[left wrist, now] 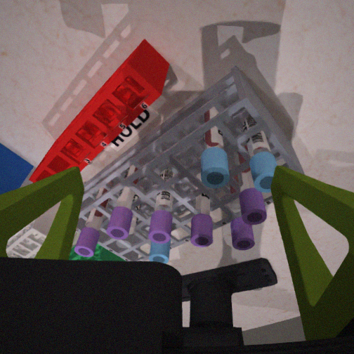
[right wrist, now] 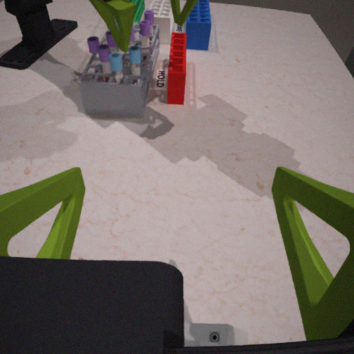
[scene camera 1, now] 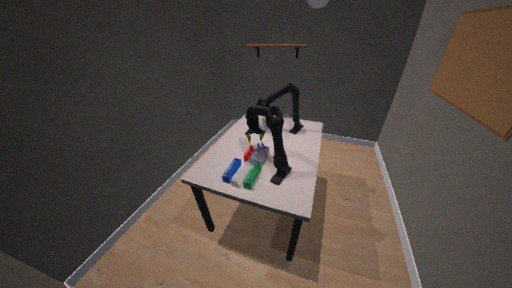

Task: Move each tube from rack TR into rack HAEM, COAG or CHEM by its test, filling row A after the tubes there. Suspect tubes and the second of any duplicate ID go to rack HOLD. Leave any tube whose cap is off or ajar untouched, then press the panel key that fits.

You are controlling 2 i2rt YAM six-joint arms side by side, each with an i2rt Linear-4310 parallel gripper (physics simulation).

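Places are measured from the left arm's base along level axes (x back, y right, z up), in millimetres.
Where they show: left gripper, fingertip midpoint: (scene camera 1: pixel 255 141); right gripper, fingertip midpoint: (scene camera 1: pixel 261 119); left arm's base at its link origin: (scene camera 1: pixel 281 174); right arm's base at its link origin: (scene camera 1: pixel 296 129).
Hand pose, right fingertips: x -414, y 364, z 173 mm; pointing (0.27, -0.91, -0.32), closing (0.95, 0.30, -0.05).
Note:
Each offset is from my right fingertips to the top centre of the thing.
The grey rack TR (left wrist: pixel 270 117) (right wrist: pixel 112 100) holds several purple-capped tubes (left wrist: pixel 160 226) (right wrist: pixel 93 45) and three light-blue-capped tubes (left wrist: pixel 215 167) (right wrist: pixel 116 62). Their labels are too small to read, and I cannot tell whether every cap is seated. The red HOLD rack {dx +96, dy -324, dz -115 mm} (scene camera 1: pixel 248 153) (left wrist: pixel 150 65) (right wrist: pixel 177 92) stands beside it; its visible slots look empty. My left gripper (scene camera 1: pixel 255 140) (left wrist: pixel 177 176) (right wrist: pixel 151 35) is open and empty above the grey rack. My right gripper (right wrist: pixel 178 177) is open and empty above the table, away from the racks.
Beyond the grey rack stand a green rack {dx +270, dy -503, dz -115 mm} (scene camera 1: pixel 252 176) (left wrist: pixel 95 254) (right wrist: pixel 139 12), a white rack (left wrist: pixel 25 242) and a blue rack {dx +118, dy -541, dz -115 mm} (scene camera 1: pixel 232 170) (left wrist: pixel 12 170) (right wrist: pixel 199 35). A light grey piece with a round dark mark (right wrist: pixel 215 336) shows low in the right wrist view.

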